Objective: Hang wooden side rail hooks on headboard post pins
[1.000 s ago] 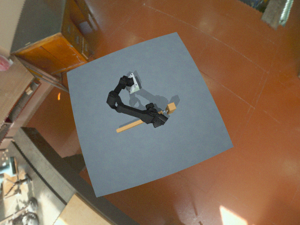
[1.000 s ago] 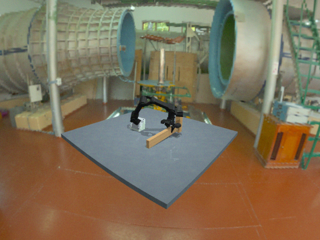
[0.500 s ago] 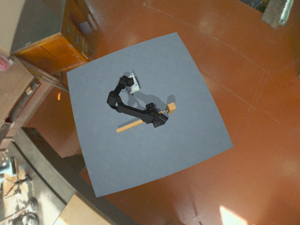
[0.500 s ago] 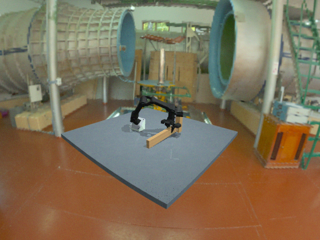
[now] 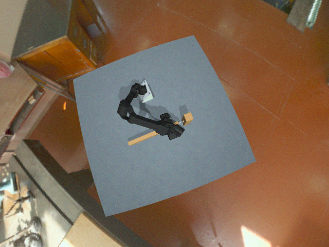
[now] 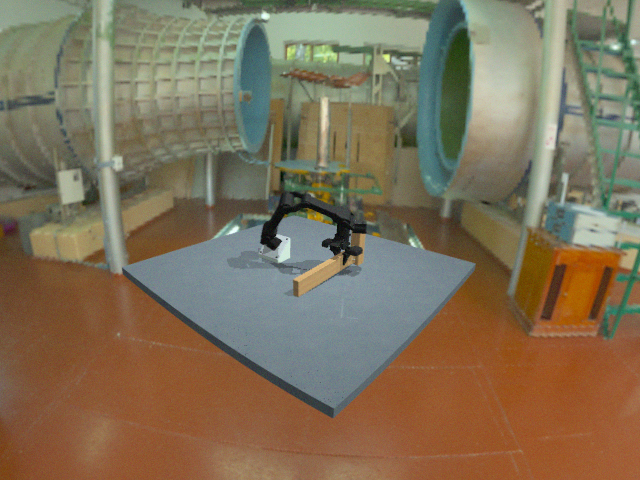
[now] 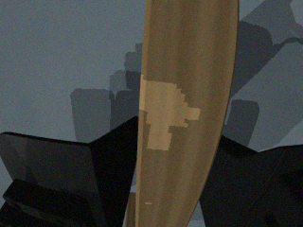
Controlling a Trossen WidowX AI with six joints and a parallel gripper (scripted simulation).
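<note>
Right now the wooden headboard post is 14 cm to the left of my gripper tip, 4 cm above it and 1 cm behind it.
</note>
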